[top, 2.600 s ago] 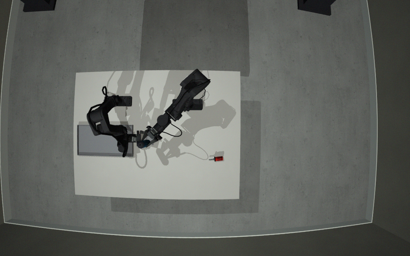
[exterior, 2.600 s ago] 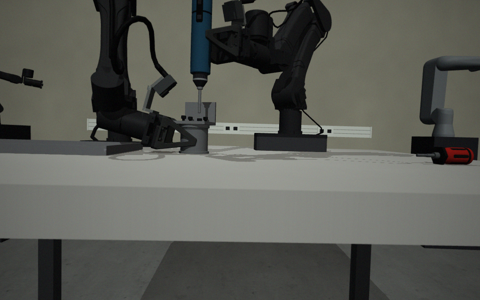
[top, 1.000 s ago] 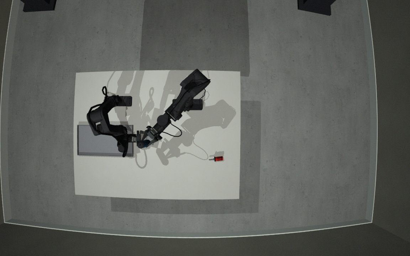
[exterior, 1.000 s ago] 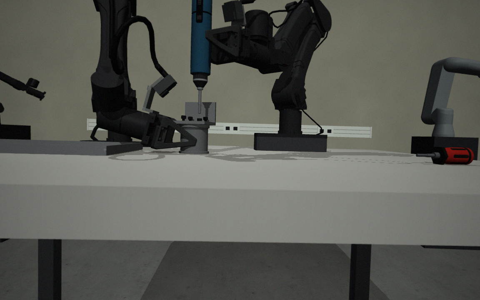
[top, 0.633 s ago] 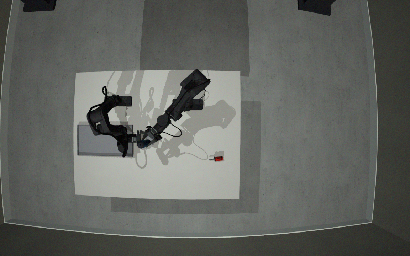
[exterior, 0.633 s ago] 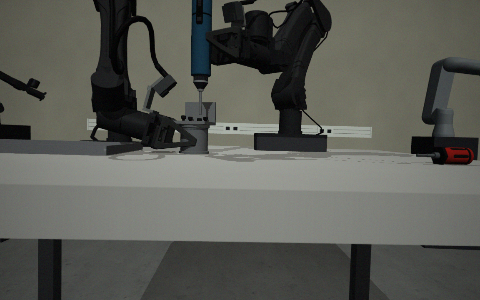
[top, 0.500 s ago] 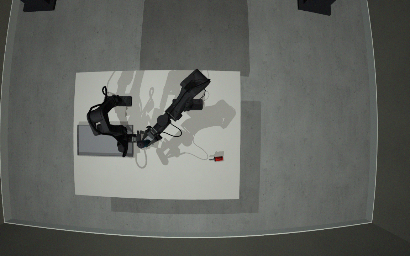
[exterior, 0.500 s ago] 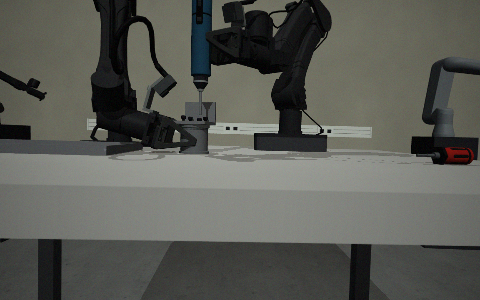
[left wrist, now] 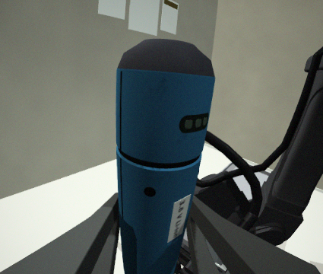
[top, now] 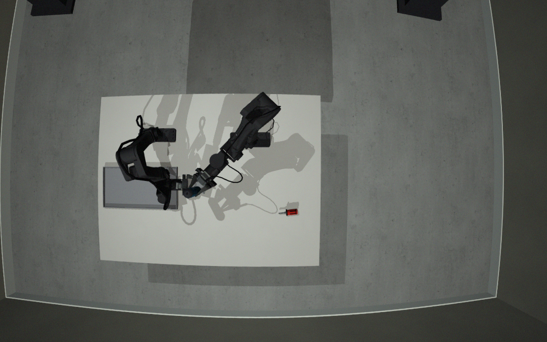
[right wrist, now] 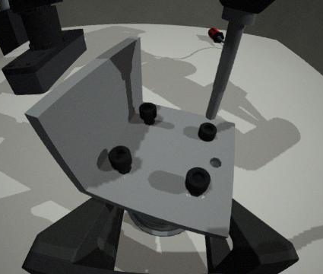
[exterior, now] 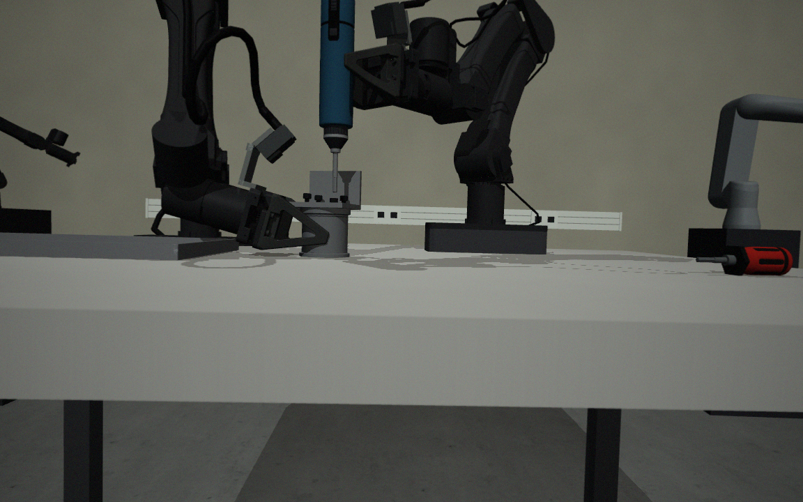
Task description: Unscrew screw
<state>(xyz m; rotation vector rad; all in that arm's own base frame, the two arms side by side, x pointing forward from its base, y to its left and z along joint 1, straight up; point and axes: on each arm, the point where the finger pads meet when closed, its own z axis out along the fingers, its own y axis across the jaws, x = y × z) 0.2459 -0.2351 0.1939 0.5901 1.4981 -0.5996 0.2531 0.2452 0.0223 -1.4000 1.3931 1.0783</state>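
Right now my right hand is right at the joint module. Round my right hand: flat grey plate (340 mm to the right, 40 mm ahead, 20 mm below); then grey l-shaped bracket (50 mm above); then screwdriver bit (70 mm above, 20 mm to the left, 20 mm ahead).
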